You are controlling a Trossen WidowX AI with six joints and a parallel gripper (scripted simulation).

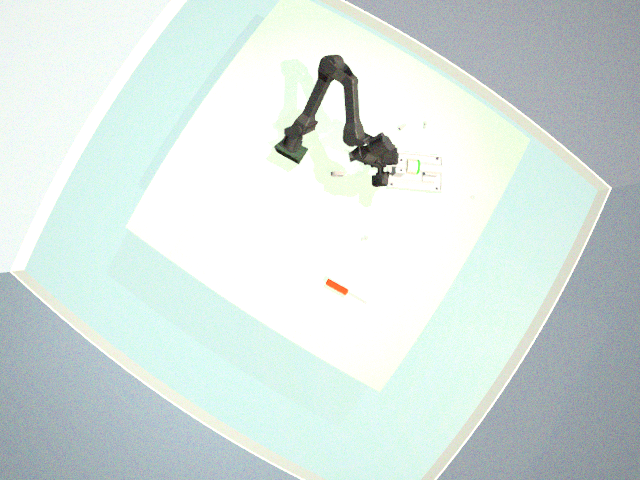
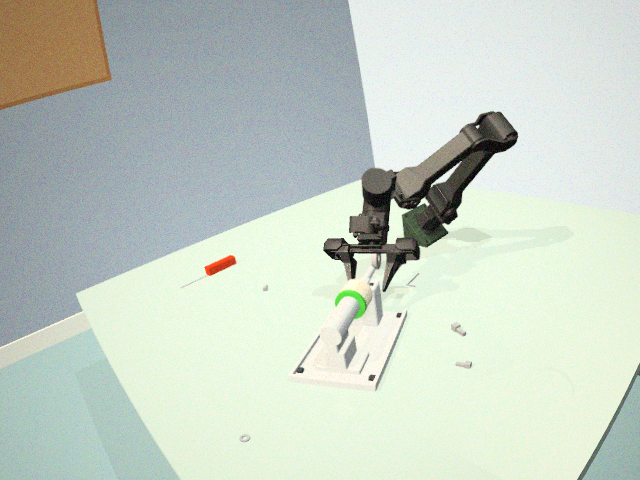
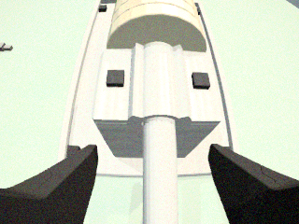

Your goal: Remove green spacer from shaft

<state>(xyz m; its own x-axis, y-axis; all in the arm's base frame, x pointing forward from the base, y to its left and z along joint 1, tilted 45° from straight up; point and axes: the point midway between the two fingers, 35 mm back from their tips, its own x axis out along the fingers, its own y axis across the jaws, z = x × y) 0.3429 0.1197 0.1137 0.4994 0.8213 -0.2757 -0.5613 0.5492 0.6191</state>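
The shaft is 40 mm ahead of my gripper tip, 30 mm to the left of it and 20 mm above it. From my gripper tip the other things lie so: green spacer 80 mm ahead, 50 mm to the left, 20 mm above; cream spacer 40 mm ahead, 30 mm to the left, 20 mm above.
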